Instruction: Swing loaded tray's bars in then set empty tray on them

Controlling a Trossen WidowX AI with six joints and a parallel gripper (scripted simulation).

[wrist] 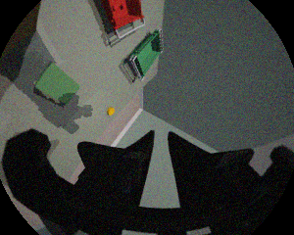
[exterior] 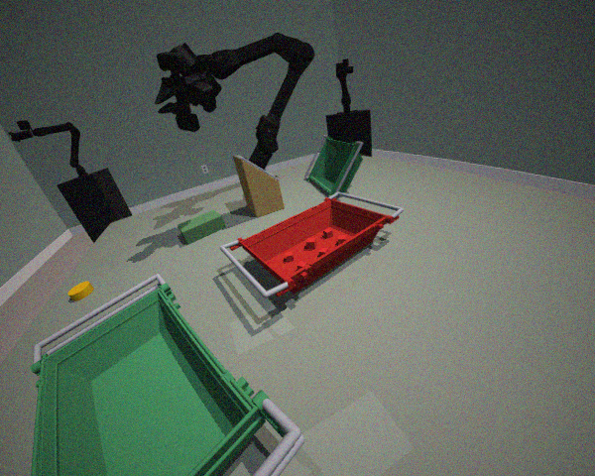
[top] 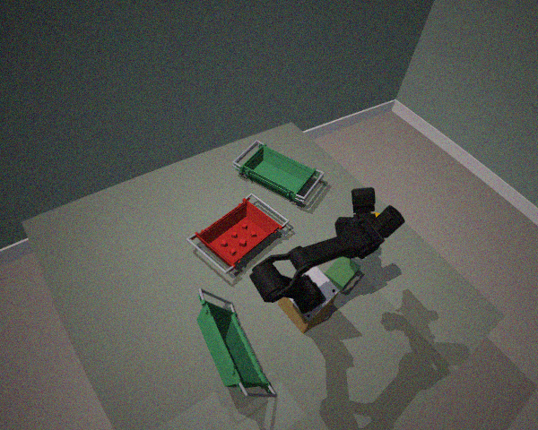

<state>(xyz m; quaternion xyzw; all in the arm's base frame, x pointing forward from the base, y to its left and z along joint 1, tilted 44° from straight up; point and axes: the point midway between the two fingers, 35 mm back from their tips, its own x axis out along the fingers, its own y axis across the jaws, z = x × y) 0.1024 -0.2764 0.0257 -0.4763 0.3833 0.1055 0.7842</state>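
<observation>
My gripper tip is now 46 cm to the right of the green tray, 27 cm above it and 11 cm past it. Round my gripper tip: yellow disc (34 cm below, 32 cm to the right, 11 cm ahead); flat green block (33 cm below, 3 cm behind, 1 cm to the right).
</observation>
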